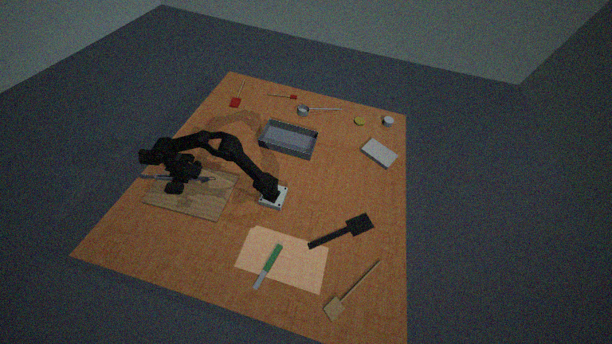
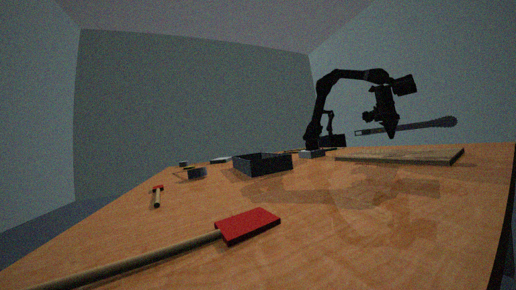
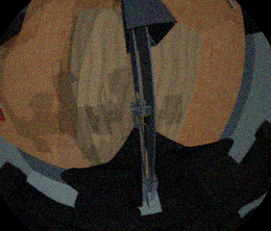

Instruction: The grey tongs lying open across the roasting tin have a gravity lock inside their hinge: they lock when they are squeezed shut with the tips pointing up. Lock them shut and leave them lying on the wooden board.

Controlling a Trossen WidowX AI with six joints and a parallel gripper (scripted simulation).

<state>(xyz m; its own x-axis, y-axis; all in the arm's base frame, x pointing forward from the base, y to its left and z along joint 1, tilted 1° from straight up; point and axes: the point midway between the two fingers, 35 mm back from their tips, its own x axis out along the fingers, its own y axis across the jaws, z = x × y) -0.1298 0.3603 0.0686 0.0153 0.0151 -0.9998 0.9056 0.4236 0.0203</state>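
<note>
Right now my gripper tip is 6 cm above the wooden board. From my gripper tip the other things lie so: red spatula 67 cm ahead, 21 cm to the left, 6 cm below; then roasting tin 48 cm ahead, 27 cm to the right, 4 cm below; then black spatula 14 cm ahead, 74 cm to the right, 7 cm below.
</note>
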